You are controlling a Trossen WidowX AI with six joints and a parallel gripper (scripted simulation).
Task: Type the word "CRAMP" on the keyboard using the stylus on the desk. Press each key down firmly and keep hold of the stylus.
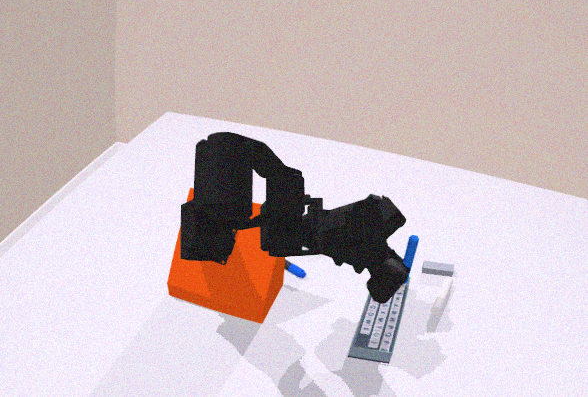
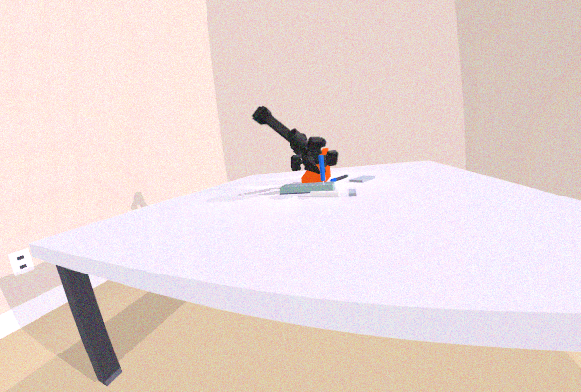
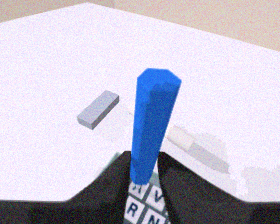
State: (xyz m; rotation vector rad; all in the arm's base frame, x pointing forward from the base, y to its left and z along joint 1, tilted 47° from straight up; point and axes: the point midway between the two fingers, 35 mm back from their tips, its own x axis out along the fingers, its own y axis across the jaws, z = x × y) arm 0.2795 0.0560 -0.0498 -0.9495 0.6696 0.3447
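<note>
My gripper tip is now 80 mm short of the white stick, 20 mm to the right of it and 60 mm above it. From my gripper tip the other things lie so: grey block: 60 mm ahead, 100 mm to the left, 60 mm below; blue stylus: 20 mm below; blue pen: 210 mm behind, 10 mm to the left, 60 mm below.
</note>
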